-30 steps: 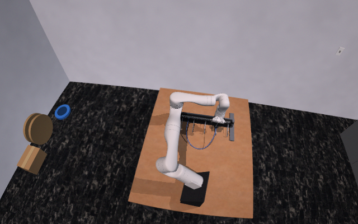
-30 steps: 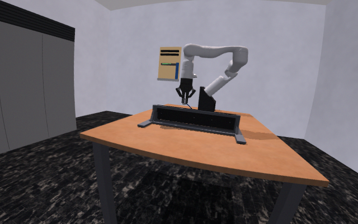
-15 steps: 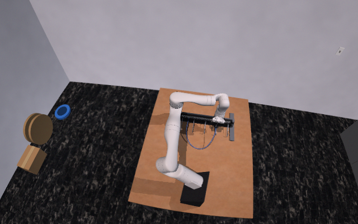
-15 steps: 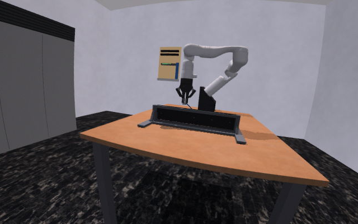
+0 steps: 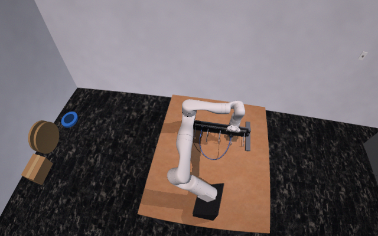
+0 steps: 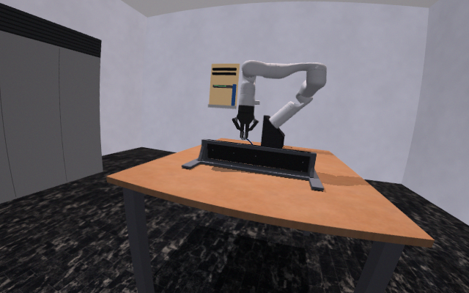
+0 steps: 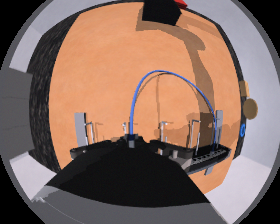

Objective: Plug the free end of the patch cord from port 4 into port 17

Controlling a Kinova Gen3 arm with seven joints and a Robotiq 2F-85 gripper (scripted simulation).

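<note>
The plug is 10 mm ahead of my hand and 10 mm below it.
</note>
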